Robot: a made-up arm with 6 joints.
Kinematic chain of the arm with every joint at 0, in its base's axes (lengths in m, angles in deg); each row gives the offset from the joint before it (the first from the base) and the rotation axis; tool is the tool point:
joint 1: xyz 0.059 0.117 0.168 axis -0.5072 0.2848 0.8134
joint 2: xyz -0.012 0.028 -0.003 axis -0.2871 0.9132 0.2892
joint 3: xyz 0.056 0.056 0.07 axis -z
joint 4: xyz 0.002 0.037 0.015 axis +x
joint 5: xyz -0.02 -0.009 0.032 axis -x
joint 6: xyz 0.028 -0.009 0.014 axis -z
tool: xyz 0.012 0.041 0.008
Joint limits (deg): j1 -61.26..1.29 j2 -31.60..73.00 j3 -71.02..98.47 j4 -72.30..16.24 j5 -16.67..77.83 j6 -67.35..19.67
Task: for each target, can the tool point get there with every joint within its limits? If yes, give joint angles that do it. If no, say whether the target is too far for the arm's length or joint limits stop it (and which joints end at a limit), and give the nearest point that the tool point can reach.
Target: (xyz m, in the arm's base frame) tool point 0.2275 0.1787 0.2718
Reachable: yes | joints -48.63 49.55 39.82 -2.37 18.07 -58.21
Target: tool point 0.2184 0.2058 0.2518
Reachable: yes | joints -27.62 30.66 54.91 -6.71 33.03 -36.36
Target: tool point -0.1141 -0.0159 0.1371
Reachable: no: joint limits stop it (at a limit: joint 1, joint 2, joint 3, joint 6) | nearest point 0.0183 0.0304 0.2956 | short by 0.212 m
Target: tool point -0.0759 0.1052 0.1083
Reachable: no: joint limits stop it (at a limit: joint 1, joint 2, joint 3, joint 4, joint 6) | nearest point -0.0123 0.2003 0.2323 | short by 0.169 m
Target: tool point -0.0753 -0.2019 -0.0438
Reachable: no: too far | nearest point 0.0404 0.0188 0.2805 | short by 0.409 m
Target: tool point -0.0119 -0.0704 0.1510
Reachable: no: joint limits stop it (at a limit: joint 1, joint 2, joint 3, joint 4, joint 6) | nearest point 0.0397 0.0181 0.2812 | short by 0.166 m
